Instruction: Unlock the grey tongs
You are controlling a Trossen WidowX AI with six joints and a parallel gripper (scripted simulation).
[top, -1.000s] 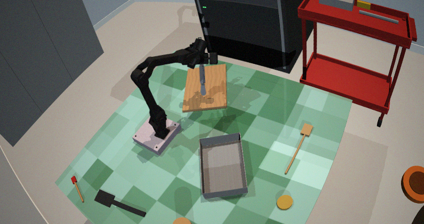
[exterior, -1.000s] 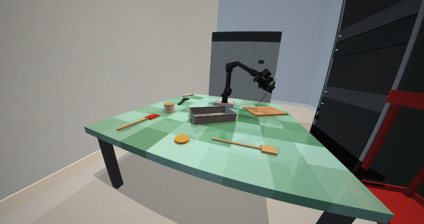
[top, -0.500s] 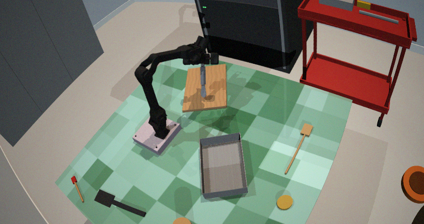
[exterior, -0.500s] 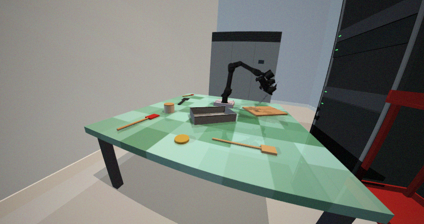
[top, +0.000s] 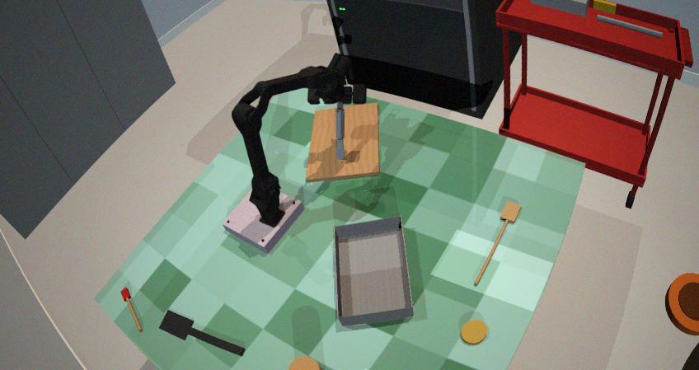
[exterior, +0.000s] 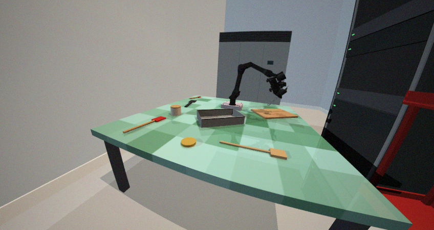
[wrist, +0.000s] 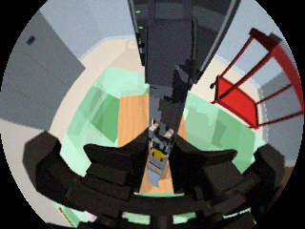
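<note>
My gripper tip is 3 cm to the left of the yellow lock piece, 2 cm below it and 1 cm short of it. From my gripper tip the other things lie so: black spatula 91 cm to the right, 15 cm below, 3 cm behind; then wooden board 15 cm below, 4 cm to the right, 1 cm behind; then roasting tin 48 cm to the right, 35 cm ahead, 13 cm below.
</note>
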